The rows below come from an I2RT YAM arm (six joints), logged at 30 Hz.
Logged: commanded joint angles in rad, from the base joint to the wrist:
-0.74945 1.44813 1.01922 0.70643 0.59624 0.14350
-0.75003 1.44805 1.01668 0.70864 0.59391 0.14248
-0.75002 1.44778 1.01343 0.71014 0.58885 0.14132
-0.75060 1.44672 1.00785 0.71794 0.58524 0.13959
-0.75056 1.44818 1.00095 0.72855 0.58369 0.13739
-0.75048 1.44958 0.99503 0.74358 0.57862 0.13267
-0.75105 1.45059 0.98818 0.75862 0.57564 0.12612
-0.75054 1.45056 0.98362 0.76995 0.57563 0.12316
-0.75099 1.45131 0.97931 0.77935 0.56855 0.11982
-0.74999 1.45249 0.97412 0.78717 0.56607 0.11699
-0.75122 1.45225 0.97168 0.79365 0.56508 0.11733
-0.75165 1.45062 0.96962 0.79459 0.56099 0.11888
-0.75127 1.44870 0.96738 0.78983 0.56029 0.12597
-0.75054 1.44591 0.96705 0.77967 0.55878 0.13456
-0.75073 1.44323 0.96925 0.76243 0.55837 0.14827
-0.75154 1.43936 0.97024 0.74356 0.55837 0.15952
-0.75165 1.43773 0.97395 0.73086 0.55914 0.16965
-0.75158 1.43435 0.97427 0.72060 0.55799 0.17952
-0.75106 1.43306 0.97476 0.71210 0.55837 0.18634
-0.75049 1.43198 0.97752 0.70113 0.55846 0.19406
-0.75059 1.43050 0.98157 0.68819 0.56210 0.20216
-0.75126 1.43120 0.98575 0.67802 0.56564 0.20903
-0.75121 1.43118 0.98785 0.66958 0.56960 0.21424
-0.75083 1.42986 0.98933 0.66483 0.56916 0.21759
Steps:
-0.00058 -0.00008 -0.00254 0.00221 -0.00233 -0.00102
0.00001 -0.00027 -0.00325 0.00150 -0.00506 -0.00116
-0.00058 -0.00106 -0.00558 0.00780 -0.00361 -0.00173
0.00004 0.00146 -0.00690 0.01061 -0.00155 -0.00220
0.00008 0.00140 -0.00592 0.01503 -0.00507 -0.00472
-0.00057 0.00101 -0.00685 0.01504 -0.00298 -0.00655
0.00051 -0.00003 -0.00456 0.01133 -0.00001 -0.00296
-0.00045 0.00075 -0.00431 0.00940 -0.00708 -0.00334
0.00100 0.00118 -0.00519 0.00782 -0.00248 -0.00283
-0.00123 -0.00024 -0.00244 0.00648 -0.00099 0.00034
-0.00043 -0.00163 -0.00206 0.00094 -0.00409 0.00155
0.00038 -0.00192 -0.00224 -0.00476 -0.00070 0.00709
0.00073 -0.00279 -0.00033 -0.01016 -0.00151 0.00859
-0.00019 -0.00268 0.00220 -0.01724 -0.00041 0.01371
-0.00081 -0.00387 0.00099 -0.01887 0.00000 0.01125
-0.00011 -0.00163 0.00371 -0.01270 0.00077 0.01013
0.00007 -0.00338 0.00032 -0.01026 -0.00115 0.00987
0.00052 -0.00129 0.00049 -0.00850 0.00038 0.00682
0.00057 -0.00108 0.00276 -0.01097 0.00009 0.00772
-0.00010 -0.00148 0.00405 -0.01294 0.00364 0.00810
-0.00067 0.00070 0.00418 -0.01017 0.00354 0.00687
0.00005 -0.00002 0.00210 -0.00844 0.00396 0.00521
0.00038 -0.00132 0.00148 -0.00475 -0.00044 0.00335

